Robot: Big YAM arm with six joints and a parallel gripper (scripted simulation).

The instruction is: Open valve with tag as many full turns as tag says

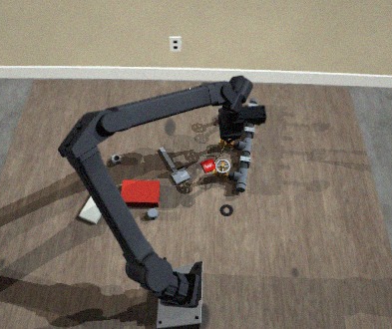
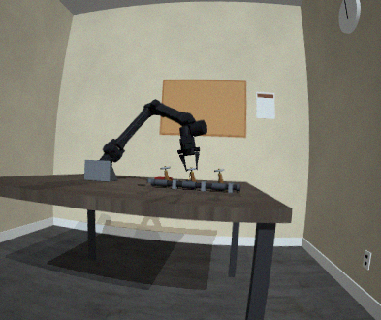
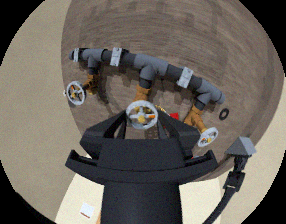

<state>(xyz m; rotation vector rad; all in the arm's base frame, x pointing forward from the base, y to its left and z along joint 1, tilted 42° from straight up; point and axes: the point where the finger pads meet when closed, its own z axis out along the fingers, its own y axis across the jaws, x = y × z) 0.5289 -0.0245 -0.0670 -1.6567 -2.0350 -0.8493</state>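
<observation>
My gripper is now 70 mm past the red tag, 40 mm to the right of it and 90 mm above it. From my hand the other things lie so: grey hammer-like tool: 110 mm behind, 170 mm to the left, 90 mm below; small grey cylinder: 290 mm behind, 200 mm to the left, 80 mm below; red block: 230 mm behind, 250 mm to the left, 80 mm below.
</observation>
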